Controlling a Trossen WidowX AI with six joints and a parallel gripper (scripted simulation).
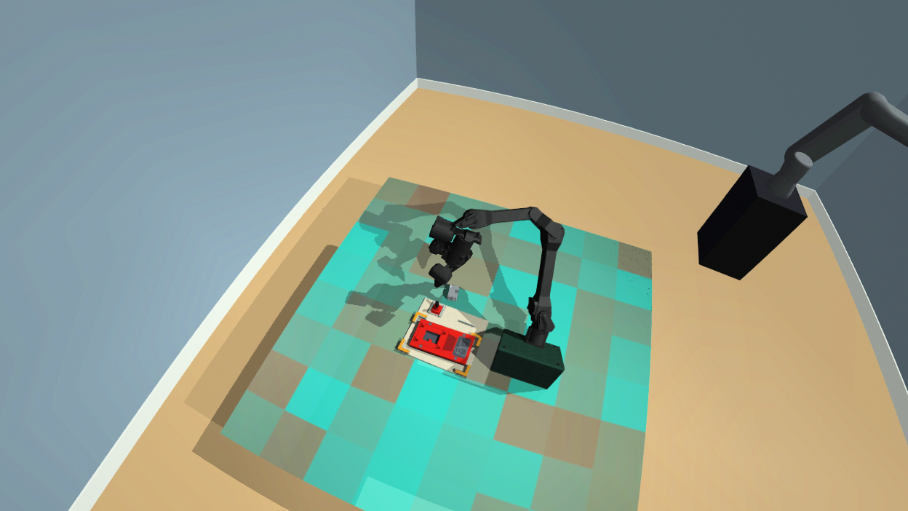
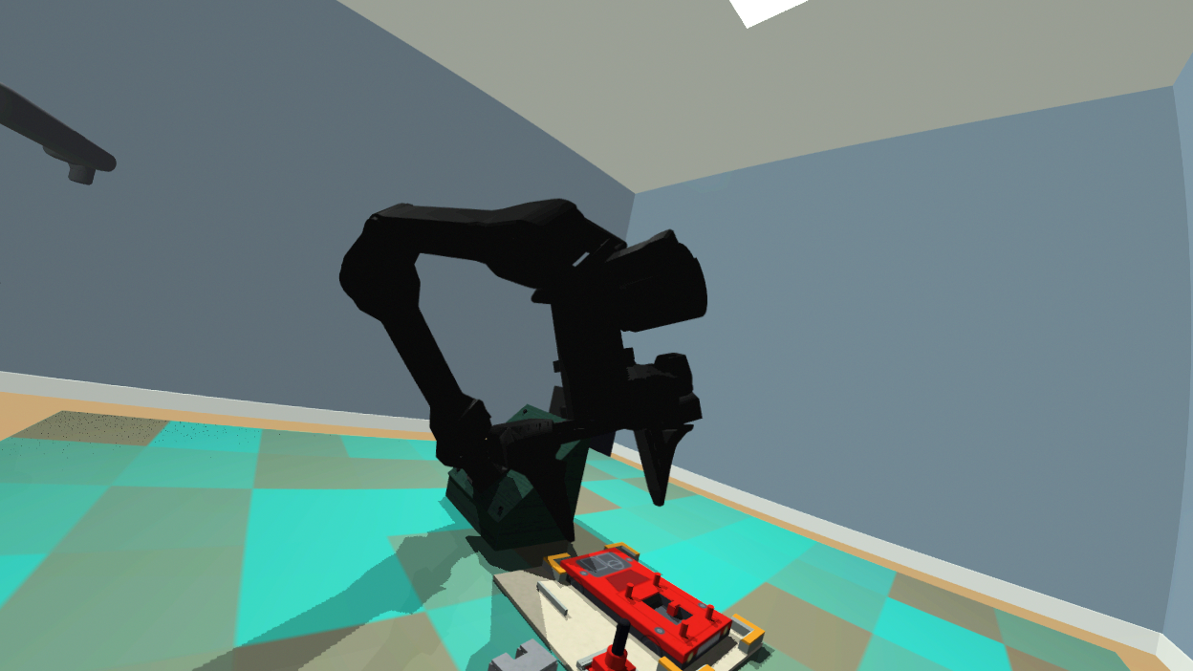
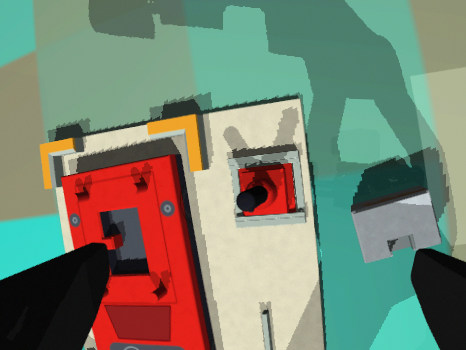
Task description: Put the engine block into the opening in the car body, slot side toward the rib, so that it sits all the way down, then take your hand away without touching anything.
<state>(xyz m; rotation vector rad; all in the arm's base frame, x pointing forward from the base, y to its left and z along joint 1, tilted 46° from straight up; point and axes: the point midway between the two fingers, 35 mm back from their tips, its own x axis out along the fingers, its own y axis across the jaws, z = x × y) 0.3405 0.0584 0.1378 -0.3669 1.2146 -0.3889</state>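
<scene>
My gripper tip is now 30 mm past the engine block, 50 mm to the left of it and 140 mm above it.
</scene>
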